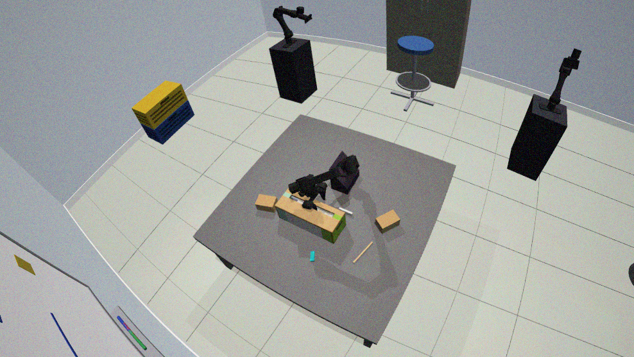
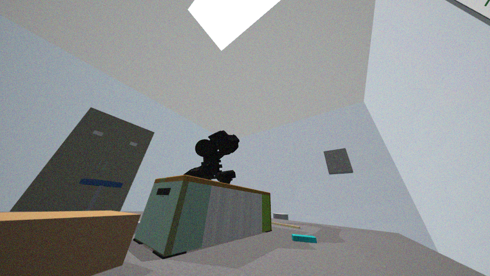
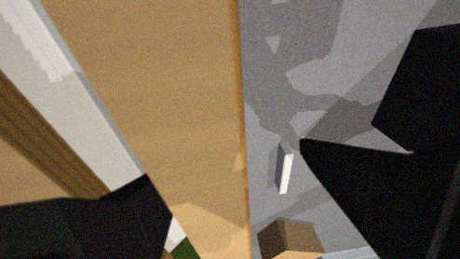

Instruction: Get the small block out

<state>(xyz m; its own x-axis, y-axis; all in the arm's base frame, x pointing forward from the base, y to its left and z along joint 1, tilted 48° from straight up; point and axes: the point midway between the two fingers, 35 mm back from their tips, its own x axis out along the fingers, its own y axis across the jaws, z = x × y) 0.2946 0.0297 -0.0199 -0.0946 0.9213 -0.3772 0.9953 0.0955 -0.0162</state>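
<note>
The tan block lies 60 mm ahead of my gripper tip and 30 mm to the left of it. Round my gripper tip: wooden stick 340 mm to the left, 110 mm ahead, 80 mm below; then cyan piece 270 mm ahead, 120 mm to the left, 80 mm below.
</note>
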